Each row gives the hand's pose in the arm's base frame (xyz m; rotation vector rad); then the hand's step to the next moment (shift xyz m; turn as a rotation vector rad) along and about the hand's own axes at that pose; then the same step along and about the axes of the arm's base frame.
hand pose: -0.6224 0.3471 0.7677 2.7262 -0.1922 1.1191
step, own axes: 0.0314 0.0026 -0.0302 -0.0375 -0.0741 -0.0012
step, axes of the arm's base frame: 0.0011 0.0027 0.0435 -0.0132 0.0742 -0.0348
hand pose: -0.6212 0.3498 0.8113 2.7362 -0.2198 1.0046
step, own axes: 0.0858 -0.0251 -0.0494 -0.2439 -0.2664 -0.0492
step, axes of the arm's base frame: 0.0396 0.0312 0.0888 -0.1578 0.2853 -0.1629
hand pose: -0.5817 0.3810 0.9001 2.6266 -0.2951 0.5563
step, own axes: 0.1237 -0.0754 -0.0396 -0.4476 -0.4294 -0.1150
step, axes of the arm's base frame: 0.1195 0.0704 0.0575 -0.3152 0.4825 -0.2565
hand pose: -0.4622 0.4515 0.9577 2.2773 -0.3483 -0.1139
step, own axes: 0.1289 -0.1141 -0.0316 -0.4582 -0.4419 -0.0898
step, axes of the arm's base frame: 0.1538 0.0581 -0.0599 -0.3276 0.4753 -0.2830
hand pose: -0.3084 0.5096 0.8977 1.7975 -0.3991 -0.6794
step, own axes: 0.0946 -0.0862 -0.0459 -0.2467 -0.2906 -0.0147
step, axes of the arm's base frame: 0.0969 0.0078 -0.0951 -0.2007 0.2478 -0.2094
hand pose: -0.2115 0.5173 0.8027 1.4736 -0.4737 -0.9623
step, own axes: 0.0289 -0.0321 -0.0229 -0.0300 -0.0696 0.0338
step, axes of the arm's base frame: 0.0264 -0.0031 -0.0410 -0.0609 0.0140 -0.0546
